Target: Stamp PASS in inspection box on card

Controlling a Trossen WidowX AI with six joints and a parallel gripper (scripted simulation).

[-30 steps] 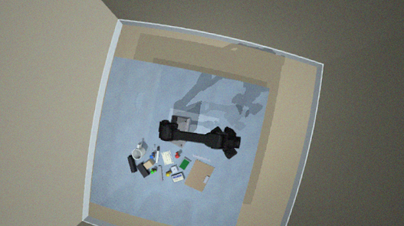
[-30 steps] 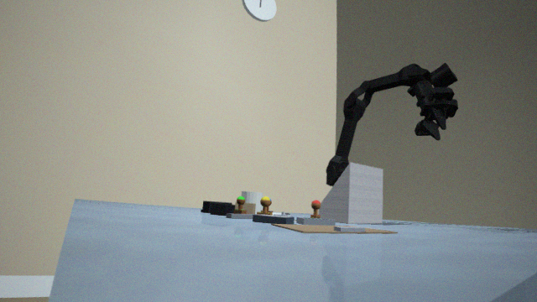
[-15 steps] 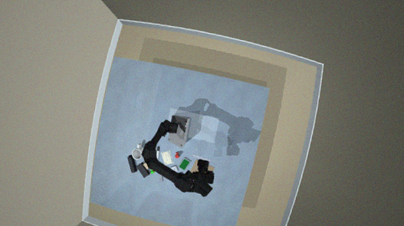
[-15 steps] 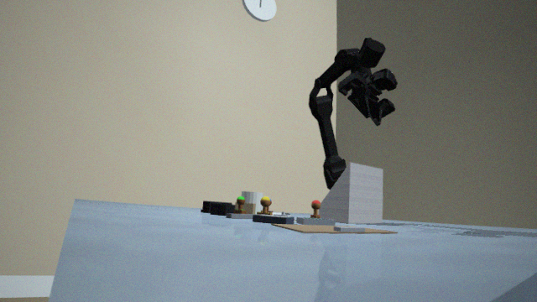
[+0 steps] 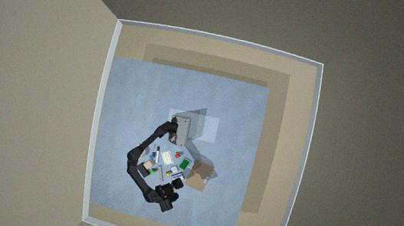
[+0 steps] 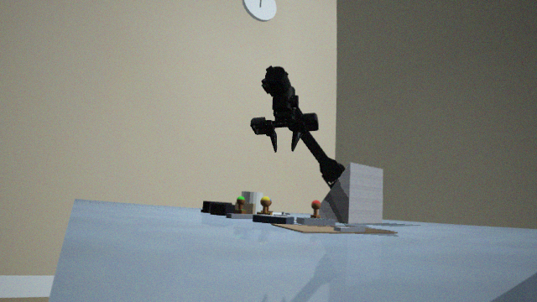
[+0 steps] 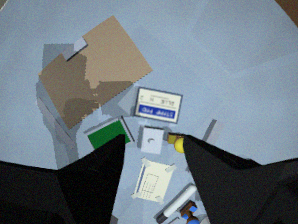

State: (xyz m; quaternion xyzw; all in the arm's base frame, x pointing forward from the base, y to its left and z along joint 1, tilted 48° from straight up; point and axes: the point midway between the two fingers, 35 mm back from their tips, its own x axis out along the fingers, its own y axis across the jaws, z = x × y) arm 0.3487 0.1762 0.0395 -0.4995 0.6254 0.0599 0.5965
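The green-knobbed stamp lies 2 cm ahead of my gripper tip, 19 cm to the right of it and 17 cm below it. Also, from my gripper tip: green ink pad 10 cm behind, 3 cm to the left, 19 cm below; yellow-knobbed stamp 7 cm to the right, 17 cm below; blue-labelled pad 2 cm ahead, 1 cm to the left, 18 cm below.
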